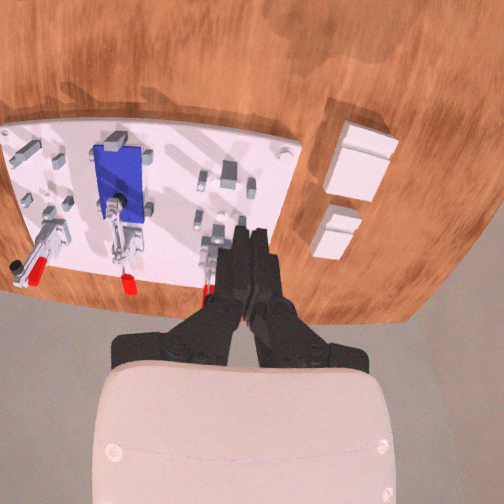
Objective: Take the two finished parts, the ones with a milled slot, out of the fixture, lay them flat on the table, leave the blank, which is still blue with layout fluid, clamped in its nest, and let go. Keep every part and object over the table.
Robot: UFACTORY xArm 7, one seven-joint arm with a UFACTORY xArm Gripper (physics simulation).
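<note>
A white fixture plate [150, 200] lies on the wooden table. In its middle nest sits the blue blank [119, 182], with a toggle clamp [120, 235] pressing on it. The left nest [45, 175] and right nest [225, 195] are empty. Two white slotted parts lie flat on the table to the right of the plate, a larger-looking one [359, 161] and a nearer one [336, 231]. My gripper [250, 232] is shut and empty, its black fingertips together above the plate's front right edge, over the right clamp.
Red-handled toggle clamps stand at the plate's front edge: left [37, 257], middle [129, 282], and right [210, 255], partly hidden by my fingers. The table's front edge [150, 307] runs close below the plate, with grey floor beyond.
</note>
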